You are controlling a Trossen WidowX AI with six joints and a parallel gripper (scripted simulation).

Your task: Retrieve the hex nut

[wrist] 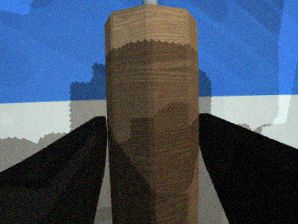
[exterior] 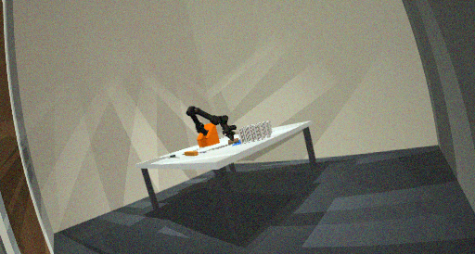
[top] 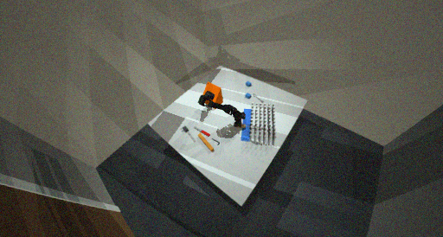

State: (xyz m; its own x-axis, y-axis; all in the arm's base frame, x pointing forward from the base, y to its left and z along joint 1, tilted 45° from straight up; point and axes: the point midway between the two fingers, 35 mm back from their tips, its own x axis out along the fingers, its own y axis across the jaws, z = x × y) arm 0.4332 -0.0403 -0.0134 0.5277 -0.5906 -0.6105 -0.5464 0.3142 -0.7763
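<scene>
Now: gripper tip 1 cm short of the blue taped strip, 6 cm to the right of it and 2 cm above it. The rest, counted from my gripper tip: orange-handled tool: 12 cm behind, 36 cm to the right; bent key: 5 cm behind, 28 cm to the right, 1 cm below; red-handled tool: 26 cm behind, 31 cm to the right, 1 cm below.
</scene>
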